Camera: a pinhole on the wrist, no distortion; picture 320 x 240 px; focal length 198.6 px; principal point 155.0 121.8 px. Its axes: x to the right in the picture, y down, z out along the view. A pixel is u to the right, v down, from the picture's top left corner.
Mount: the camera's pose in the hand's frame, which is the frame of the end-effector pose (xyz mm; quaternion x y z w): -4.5 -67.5 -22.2 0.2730 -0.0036 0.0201 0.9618
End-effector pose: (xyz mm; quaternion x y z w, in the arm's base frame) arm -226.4 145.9 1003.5 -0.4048 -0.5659 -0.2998 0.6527
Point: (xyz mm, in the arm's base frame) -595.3 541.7 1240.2
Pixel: 232.0 198.5
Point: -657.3 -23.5 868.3
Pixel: outside the picture
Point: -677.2 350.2 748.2
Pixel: 14.0 162.0
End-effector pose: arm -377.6 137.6 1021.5 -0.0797 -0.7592 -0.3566 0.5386
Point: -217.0 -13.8 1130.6
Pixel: behind the camera
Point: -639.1 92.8 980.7
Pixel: 229.1 124.2
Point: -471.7 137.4 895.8
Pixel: 42.2 174.5
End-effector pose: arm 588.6 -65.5 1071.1 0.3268 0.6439 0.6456 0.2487
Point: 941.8 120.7 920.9
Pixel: 102.4 212.9
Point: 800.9 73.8 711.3
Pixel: 117.1 81.0
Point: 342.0 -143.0 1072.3
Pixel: behind the camera
